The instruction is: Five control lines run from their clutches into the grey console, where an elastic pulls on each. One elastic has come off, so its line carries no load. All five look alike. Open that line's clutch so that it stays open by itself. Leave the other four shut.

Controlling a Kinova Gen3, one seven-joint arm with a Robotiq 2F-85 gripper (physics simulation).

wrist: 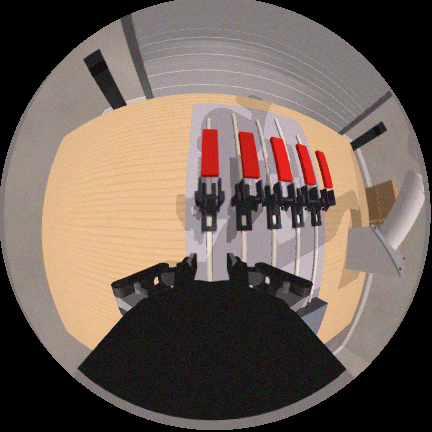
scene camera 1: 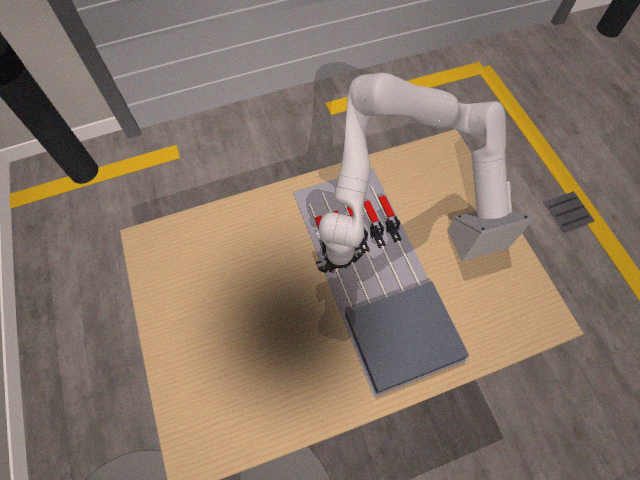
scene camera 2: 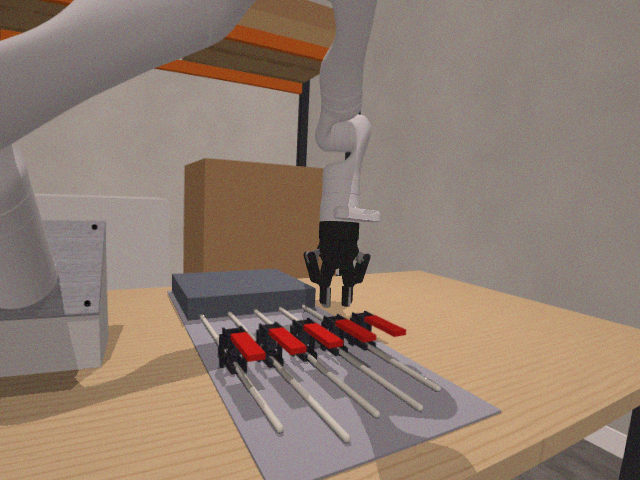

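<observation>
Five black clutches with red handles stand in a row on a light grey plate. All five handles lie low, pointing away from the grey console, and look shut. The outermost handle away from the arm's base is leftmost in the wrist view; its neighbour is beside it. My gripper is part open and empty, above the outermost line, on the console side of its clutch. In scene camera 1 the wrist hides the fingers. The elastics do not show.
The three other red handles stand towards the arm's grey base mount. The pale lines run on both sides of the clutches. The wooden table surrounds the plate.
</observation>
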